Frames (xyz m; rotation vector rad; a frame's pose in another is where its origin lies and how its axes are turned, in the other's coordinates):
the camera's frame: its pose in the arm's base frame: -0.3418 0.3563 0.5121 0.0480 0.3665 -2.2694
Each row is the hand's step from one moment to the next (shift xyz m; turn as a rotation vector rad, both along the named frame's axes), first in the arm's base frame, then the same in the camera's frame.
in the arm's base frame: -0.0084 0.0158 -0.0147 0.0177 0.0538 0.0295
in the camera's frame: -0.0037 -0.0125 -0.0192 -0.0556 -0.0277 0.0148
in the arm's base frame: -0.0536 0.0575 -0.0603 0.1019 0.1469 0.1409
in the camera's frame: 0.0029 -0.0608 -0.0782 -0.1967 -0.0507 0.1027
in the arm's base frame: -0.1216 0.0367 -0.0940 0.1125 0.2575 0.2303
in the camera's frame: 0.0684 -0.0899 -0.1104 -0.2983 -0.1338 0.1584
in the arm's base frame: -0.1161 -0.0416 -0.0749 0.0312 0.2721 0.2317
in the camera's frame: 0.1191 -0.0418 -0.0699 -0.2551 -0.2036 0.1488
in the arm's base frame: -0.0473 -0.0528 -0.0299 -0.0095 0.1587 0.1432
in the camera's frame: 0.0746 0.0052 -0.0180 -0.1316 -0.1413 0.0922
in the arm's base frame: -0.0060 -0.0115 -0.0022 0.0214 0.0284 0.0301
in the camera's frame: 0.0127 0.0033 0.0006 -0.0396 -0.0092 0.0227
